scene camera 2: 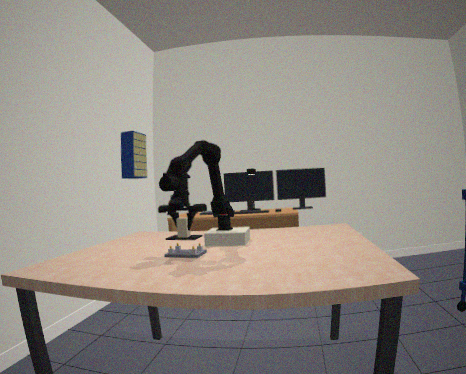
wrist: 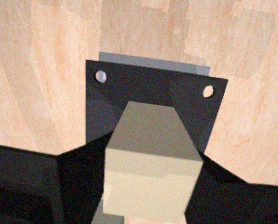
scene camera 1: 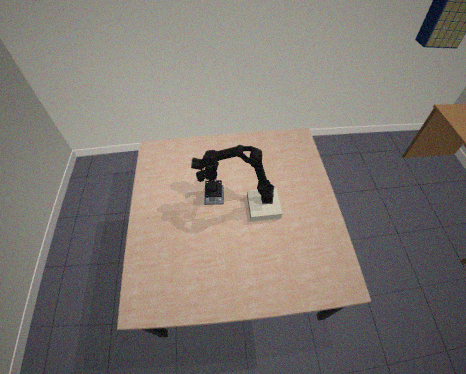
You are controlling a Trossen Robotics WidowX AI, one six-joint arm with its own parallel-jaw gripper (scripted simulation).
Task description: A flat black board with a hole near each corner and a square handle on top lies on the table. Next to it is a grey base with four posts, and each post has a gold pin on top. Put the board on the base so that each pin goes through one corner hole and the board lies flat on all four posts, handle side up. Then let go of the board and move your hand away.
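My gripper is holding a flat black board, and you'd find the gripper in the wrist view as well. There's a grey base here too.
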